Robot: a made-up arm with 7 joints. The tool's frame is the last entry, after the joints. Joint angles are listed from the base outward. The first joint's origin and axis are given. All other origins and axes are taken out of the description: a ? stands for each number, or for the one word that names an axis. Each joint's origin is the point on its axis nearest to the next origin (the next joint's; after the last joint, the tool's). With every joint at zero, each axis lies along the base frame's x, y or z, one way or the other. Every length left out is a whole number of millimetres.
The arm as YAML. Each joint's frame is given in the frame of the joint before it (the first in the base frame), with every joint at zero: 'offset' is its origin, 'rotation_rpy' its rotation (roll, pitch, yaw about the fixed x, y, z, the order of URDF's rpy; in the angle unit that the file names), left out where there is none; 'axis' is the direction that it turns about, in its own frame. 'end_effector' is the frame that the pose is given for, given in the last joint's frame.
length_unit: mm
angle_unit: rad
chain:
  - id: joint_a
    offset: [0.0, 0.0, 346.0]
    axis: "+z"
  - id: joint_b
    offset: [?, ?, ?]
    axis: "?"
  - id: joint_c
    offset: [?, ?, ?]
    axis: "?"
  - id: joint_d
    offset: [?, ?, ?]
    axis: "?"
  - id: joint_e
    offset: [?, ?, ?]
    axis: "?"
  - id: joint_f
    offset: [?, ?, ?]
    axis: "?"
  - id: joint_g
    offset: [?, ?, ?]
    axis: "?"
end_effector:
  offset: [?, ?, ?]
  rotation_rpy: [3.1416, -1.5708, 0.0]
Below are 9 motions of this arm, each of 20 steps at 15 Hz.
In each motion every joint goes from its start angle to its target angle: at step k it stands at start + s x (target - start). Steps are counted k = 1, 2, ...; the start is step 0. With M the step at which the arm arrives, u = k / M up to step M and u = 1 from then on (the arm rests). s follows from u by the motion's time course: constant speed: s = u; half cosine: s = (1 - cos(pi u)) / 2; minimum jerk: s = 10 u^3 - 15 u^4 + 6 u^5.
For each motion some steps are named. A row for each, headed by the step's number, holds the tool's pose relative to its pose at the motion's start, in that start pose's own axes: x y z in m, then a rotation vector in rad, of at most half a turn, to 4 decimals.
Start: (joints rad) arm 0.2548 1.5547 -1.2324 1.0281 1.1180 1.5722 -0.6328
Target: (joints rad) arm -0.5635 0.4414 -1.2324 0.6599 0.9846 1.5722 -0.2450
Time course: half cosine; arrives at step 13
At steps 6, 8, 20:
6: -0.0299 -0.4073 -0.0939 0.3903 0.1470 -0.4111
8: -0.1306 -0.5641 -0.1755 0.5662 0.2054 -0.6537
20: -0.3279 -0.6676 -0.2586 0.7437 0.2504 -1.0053

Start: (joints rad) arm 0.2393 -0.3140 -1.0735 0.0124 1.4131 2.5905 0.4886
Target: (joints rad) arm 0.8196 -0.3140 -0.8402 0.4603 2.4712 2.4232 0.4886
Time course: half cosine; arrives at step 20
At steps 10, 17, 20:
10: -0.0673 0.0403 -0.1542 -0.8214 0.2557 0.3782
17: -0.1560 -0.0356 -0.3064 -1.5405 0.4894 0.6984
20: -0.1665 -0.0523 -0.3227 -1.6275 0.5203 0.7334

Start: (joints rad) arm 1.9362 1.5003 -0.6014 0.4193 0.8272 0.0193 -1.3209
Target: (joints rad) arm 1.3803 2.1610 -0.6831 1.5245 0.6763 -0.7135 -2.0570
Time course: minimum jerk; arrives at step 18
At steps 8, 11, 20:
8: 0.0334 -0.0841 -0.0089 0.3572 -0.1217 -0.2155
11: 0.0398 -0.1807 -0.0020 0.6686 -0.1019 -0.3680
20: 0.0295 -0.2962 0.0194 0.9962 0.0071 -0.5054

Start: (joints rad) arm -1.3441 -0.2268 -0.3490 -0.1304 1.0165 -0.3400 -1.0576
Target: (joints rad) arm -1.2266 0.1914 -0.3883 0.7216 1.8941 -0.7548 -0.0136
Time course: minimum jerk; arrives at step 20
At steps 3, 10, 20:
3: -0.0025 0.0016 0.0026 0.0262 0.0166 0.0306
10: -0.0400 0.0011 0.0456 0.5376 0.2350 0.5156
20: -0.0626 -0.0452 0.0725 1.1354 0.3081 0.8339

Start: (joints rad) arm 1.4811 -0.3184 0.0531 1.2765 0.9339 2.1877 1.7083
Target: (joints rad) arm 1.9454 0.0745 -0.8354 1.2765 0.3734 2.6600 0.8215
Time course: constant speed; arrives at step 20
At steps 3, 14, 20:
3: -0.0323 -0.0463 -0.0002 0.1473 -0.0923 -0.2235
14: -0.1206 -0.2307 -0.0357 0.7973 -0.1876 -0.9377
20: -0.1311 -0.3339 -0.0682 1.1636 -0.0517 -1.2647

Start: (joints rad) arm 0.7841 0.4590 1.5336 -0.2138 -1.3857 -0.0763 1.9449
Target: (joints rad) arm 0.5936 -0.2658 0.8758 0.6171 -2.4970 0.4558 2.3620
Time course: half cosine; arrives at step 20
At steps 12, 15, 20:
12: -0.2483 0.1923 0.4887 0.4465 1.0090 -0.6501
15: -0.2191 0.3355 0.6815 0.5186 1.1172 -1.0229
20: -0.1531 0.4637 0.8057 0.5233 1.1164 -1.3259

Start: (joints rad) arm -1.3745 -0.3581 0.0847 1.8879 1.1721 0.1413 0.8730
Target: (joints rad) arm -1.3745 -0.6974 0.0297 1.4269 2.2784 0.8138 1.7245
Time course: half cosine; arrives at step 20
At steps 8, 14, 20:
8: 0.0093 -0.0506 -0.0015 0.4244 -0.2029 0.3525
14: 0.0224 -0.1059 0.0048 0.8366 -0.6548 0.8804
20: 0.0263 -0.1292 0.0122 0.9533 -0.9270 1.1350

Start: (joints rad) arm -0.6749 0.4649 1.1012 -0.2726 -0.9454 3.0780 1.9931
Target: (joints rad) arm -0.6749 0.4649 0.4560 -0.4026 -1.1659 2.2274 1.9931
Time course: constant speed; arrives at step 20
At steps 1, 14, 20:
1: -0.0028 0.0003 0.0117 -0.0460 -0.0253 -0.0038
14: -0.0910 0.0263 0.1432 -0.5986 -0.3316 -0.2099
20: -0.1556 0.0484 0.1800 -0.8040 -0.4473 -0.3968

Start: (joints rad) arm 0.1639 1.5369 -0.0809 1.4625 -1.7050 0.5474 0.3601
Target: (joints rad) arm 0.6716 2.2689 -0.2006 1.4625 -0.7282 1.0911 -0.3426
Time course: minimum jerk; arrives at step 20
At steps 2, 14, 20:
2: -0.0031 0.0054 0.0021 0.0085 -0.0005 0.0056
14: -0.5398 0.3198 0.1997 0.4488 0.2219 0.7601
20: -0.6794 0.3184 0.2169 0.4102 0.2751 0.9401

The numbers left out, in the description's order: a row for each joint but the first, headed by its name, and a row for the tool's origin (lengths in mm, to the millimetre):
joint_b: xyz 0.0 -57.0 0.0, axis -y
joint_c: xyz 0.0 0.0 382.0, axis +z
joint_d: xyz 20.0 62.0 0.0, axis +y
joint_e: xyz -25.0 0.0 493.0, axis +z
joint_f: xyz 0.0 -104.0 0.0, axis -y
joint_g: xyz 13.0 0.0 99.0, axis +x
tool: xyz 0.0 0.0 0.0

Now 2 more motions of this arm.
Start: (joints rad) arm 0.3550 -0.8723 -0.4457 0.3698 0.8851 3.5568 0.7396
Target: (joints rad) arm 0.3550 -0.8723 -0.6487 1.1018 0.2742 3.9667 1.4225
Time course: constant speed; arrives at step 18
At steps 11, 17, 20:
11: 0.1707 0.0724 -0.0224 0.2929 -0.5054 0.3529
17: 0.2705 0.0942 -0.0031 0.2933 -0.8290 0.5911
20: 0.2869 0.0963 0.0020 0.2807 -0.8828 0.6323

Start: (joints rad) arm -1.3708 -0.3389 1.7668 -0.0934 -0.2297 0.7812 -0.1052
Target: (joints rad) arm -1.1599 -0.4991 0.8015 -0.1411 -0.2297 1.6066 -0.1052
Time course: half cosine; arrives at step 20
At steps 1, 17, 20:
1: 0.0000 0.0004 -0.0005 -0.0043 0.0046 -0.0030
17: -0.0683 -0.0082 -0.0186 -0.3827 0.6238 -0.6828
20: -0.0769 -0.0109 -0.0158 -0.3831 0.6536 -0.7325

